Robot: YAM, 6 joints.
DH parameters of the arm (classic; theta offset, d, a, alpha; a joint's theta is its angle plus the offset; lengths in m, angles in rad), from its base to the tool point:
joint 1: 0 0.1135 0.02 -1.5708
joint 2: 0 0 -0.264 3.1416
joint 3: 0.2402 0 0.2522 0
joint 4: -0.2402 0 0.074 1.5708
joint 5: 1.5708 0 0 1.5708
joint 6: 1.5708 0.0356 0 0
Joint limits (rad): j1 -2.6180..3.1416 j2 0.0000..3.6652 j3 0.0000..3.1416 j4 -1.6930..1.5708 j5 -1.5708..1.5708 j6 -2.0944..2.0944
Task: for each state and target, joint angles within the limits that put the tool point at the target. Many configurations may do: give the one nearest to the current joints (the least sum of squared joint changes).
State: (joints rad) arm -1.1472 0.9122 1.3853 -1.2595 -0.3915 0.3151
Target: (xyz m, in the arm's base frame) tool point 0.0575 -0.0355 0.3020
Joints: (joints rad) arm -0.8147 0.6583 0.9404 -1.5078 -0.5132 0.3151
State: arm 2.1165 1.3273 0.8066 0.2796 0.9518 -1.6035
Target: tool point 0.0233 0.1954 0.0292
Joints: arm 1.5974 1.8896 0.3653 0.1716 0.9275 -1.6035
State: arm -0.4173 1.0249 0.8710 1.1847 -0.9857 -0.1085
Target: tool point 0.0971 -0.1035 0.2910
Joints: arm -1.0288 0.7419 0.2468 1.2304 -0.9919 -0.1085
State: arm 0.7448 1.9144 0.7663 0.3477 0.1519 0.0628
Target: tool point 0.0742 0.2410 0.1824
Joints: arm 1.2845 1.2632 0.4834 0.2732 0.0880 0.0628
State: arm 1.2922 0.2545 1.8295 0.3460 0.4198 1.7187
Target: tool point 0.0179 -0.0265 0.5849
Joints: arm 1.4714 0.6406 1.4804 0.2447 0.6115 1.7187
